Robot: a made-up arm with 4 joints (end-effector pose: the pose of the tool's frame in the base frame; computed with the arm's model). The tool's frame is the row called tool. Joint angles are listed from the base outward.
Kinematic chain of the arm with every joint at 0, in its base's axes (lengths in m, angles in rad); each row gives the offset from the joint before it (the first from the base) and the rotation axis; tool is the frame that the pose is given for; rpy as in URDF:
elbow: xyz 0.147 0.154 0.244 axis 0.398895 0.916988 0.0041
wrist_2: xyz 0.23 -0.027 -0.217 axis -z
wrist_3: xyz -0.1 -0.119 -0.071 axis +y
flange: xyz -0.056 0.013 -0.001 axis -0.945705 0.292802 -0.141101
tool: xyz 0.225 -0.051 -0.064 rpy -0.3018 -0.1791 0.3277
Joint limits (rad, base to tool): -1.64..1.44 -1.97..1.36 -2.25..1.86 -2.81..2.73
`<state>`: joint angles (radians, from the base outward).
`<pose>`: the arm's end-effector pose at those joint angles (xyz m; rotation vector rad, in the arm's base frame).
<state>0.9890 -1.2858 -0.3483 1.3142</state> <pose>0.2403 0.2511 -0.2901 -0.3985 -0.3022 1.2470</pose>
Working (the frame after each row of the table, in the pose's form):
after elbow: 0.1470 0.1540 0.2440 0.3945 0.9069 0.0041
after wrist_2: 0.1191 0.2396 -0.0603 0.9175 0.5224 1.1774
after wrist_3: 0.0973 0.1574 -0.2086 1.0950 0.2406 0.9892
after flange: 0.0575 0.1163 -0.2144 -0.2480 0.0018 0.9253

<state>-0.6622 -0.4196 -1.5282 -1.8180</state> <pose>0.2924 -0.0294 0.2610 -1.0482 1.7588 -2.2434</pose>
Working (the frame after each row of the table, in the pose's form):
after elbow: 0.1470 0.1540 0.2440 -0.2641 -0.6072 -0.0027
after wrist_2: 0.4562 0.0917 0.2092 -0.3875 -0.5427 0.4014
after wrist_3: 0.4491 -0.0733 0.1656 -0.0025 -2.0234 0.6621
after flange: 0.4761 -0.0767 0.1150 0.9935 -1.2582 2.5220

